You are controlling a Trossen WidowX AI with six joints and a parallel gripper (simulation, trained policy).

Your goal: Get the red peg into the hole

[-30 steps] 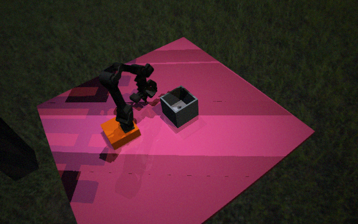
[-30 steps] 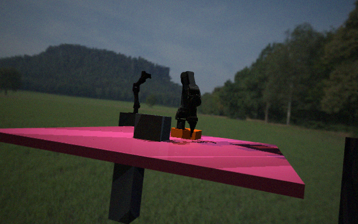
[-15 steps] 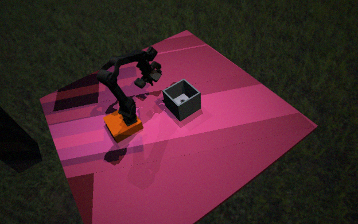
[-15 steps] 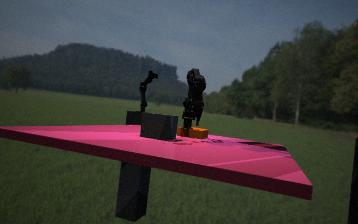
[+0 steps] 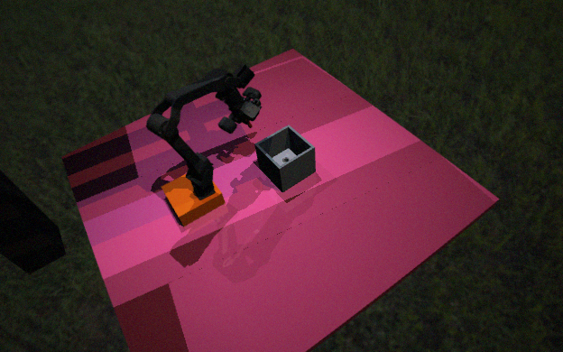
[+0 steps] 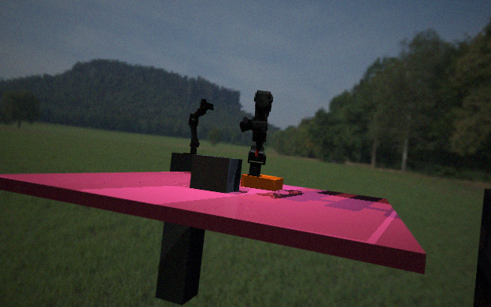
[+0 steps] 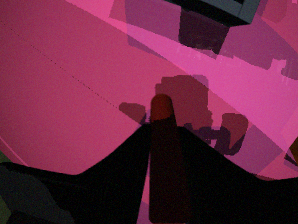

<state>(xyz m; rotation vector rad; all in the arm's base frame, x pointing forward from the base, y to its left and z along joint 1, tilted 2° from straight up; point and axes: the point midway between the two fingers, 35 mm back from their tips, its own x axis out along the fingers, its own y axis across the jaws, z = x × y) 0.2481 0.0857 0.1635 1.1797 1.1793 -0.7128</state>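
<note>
The plate is 150 mm to the right of my gripper tip, 140 mm below it and 60 mm ahead of it. Also, from my gripper tip: red peg (10 mm above).
</note>
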